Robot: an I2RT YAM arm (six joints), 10 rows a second.
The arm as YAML. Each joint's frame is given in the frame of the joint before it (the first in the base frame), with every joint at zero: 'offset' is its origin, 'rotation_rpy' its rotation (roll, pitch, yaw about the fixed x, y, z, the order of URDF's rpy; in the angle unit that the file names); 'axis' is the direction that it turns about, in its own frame. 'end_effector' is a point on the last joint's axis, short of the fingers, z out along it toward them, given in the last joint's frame.
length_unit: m
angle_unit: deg
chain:
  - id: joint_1
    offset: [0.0, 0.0, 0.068]
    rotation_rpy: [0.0, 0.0, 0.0]
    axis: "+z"
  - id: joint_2
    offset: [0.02, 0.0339, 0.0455]
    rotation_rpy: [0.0, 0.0, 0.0]
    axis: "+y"
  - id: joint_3
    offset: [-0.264, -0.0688, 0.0]
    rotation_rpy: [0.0, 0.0, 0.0]
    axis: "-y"
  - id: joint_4
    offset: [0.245, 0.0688, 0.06]
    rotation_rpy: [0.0, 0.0, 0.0]
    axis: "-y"
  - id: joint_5
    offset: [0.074, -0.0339, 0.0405]
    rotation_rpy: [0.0, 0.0, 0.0]
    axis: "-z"
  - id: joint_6
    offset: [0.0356, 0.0, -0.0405]
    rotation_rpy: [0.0, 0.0, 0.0]
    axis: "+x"
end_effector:
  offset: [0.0, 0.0, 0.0]
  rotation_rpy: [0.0, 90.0, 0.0]
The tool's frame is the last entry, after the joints.
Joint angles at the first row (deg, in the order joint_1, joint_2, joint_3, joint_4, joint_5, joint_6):
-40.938 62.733 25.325 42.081 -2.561 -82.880
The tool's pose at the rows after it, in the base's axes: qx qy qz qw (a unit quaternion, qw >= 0); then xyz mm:
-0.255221 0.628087 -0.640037 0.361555 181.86 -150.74 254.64
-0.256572 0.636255 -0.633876 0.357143 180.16 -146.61 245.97
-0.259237 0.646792 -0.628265 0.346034 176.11 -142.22 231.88
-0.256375 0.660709 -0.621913 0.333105 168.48 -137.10 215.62
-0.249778 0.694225 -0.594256 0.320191 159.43 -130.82 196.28
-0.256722 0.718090 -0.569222 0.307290 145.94 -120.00 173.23
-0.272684 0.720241 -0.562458 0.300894 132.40 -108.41 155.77
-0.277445 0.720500 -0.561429 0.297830 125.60 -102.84 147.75
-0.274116 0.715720 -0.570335 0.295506 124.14 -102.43 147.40
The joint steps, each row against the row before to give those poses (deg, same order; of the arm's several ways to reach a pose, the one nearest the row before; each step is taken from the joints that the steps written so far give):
1.066 -0.829 -0.687 -0.183 1.117 0.345
0.644 -0.425 -1.750 0.059 0.857 0.006
0.378 -0.251 -2.850 0.890 1.051 -0.481
0.003 -0.808 -3.603 0.879 1.308 -0.016
0.000 -1.730 -3.339 -3.226 1.265 1.824
-0.003 -2.935 -4.980 -2.262 0.037 0.400
0.003 -3.852 -5.082 -0.108 -0.842 -1.366
-0.002 -2.295 -2.483 -0.161 -0.126 -0.534
-0.086 -0.088 -0.644 1.566 0.571 -0.389

